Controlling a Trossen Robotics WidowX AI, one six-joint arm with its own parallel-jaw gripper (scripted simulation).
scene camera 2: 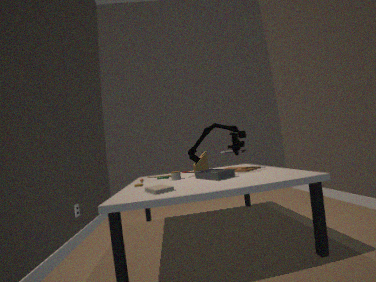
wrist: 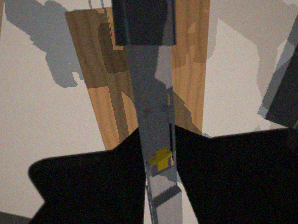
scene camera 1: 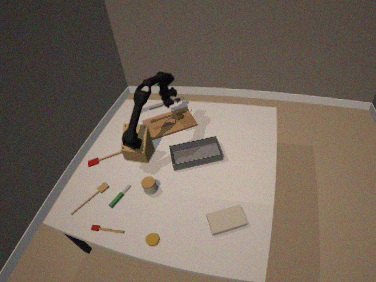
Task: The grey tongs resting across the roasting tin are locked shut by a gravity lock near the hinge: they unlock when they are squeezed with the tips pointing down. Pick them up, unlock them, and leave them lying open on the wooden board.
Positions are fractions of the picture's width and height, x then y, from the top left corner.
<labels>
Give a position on a wooden board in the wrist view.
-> At 0.35, 0.31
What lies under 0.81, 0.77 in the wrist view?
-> My gripper.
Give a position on a grey roasting tin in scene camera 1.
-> At 0.54, 0.54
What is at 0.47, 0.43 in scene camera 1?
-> A wooden board.
</labels>
